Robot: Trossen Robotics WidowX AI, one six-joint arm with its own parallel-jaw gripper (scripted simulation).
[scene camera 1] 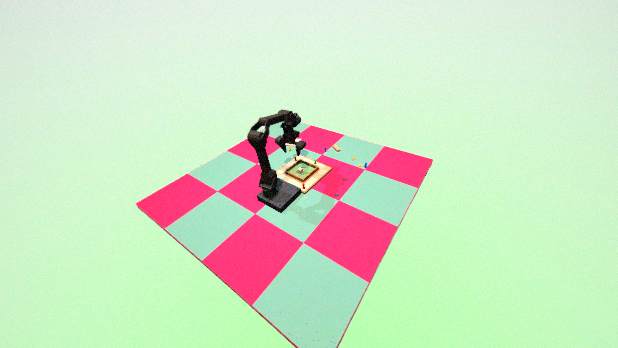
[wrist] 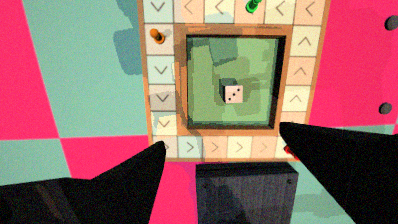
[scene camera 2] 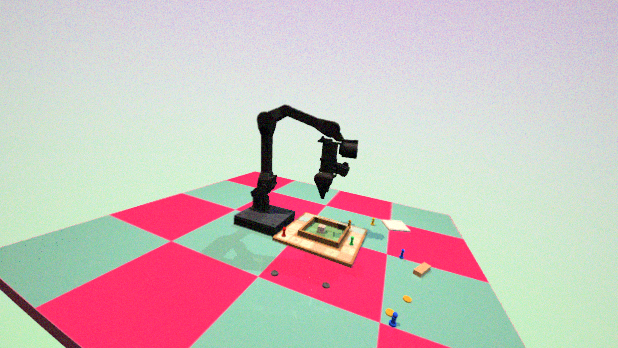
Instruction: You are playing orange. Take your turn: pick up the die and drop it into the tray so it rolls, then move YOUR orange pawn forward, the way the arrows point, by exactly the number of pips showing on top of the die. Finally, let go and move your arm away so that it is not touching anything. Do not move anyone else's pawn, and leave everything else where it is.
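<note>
My gripper [scene camera 2: 324,195], the same gripper [wrist: 221,137] that the wrist camera shows, is open and holds nothing. There is a green tray [wrist: 212,62] that I can see as well.
</note>
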